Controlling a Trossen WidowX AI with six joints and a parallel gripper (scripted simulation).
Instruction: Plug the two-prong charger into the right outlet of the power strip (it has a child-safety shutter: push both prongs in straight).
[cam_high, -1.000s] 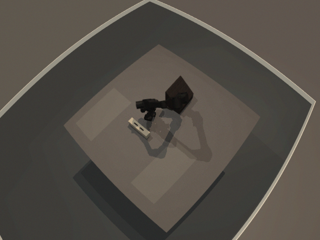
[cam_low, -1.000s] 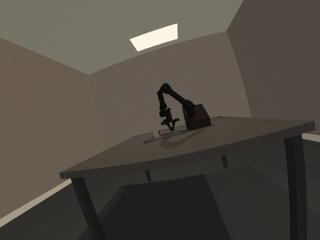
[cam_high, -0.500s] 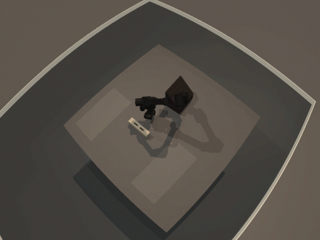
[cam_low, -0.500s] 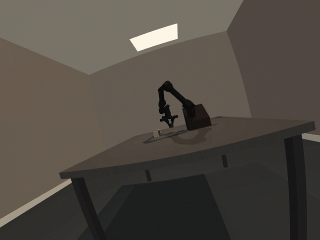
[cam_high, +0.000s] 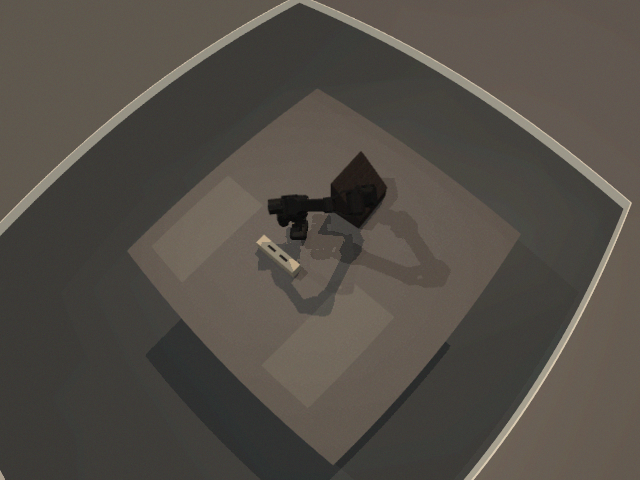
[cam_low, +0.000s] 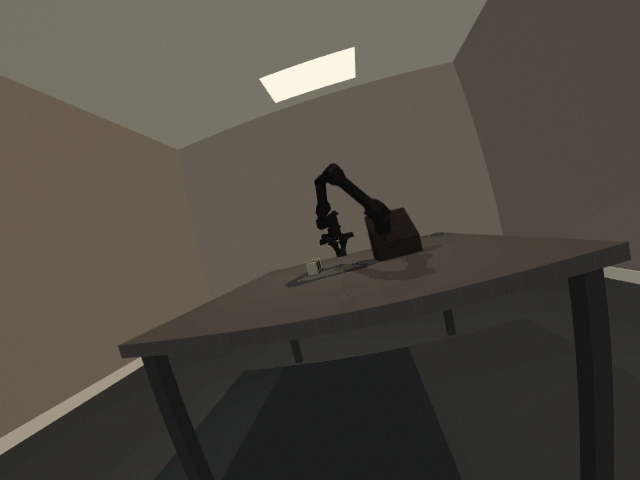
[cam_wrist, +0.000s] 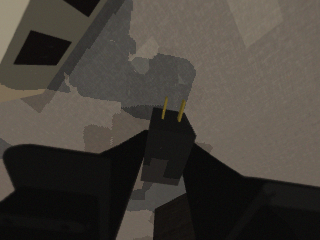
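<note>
My gripper tip is 10 mm to the left of the black two-prong charger, 10 mm below it and 10 mm short of it.
</note>
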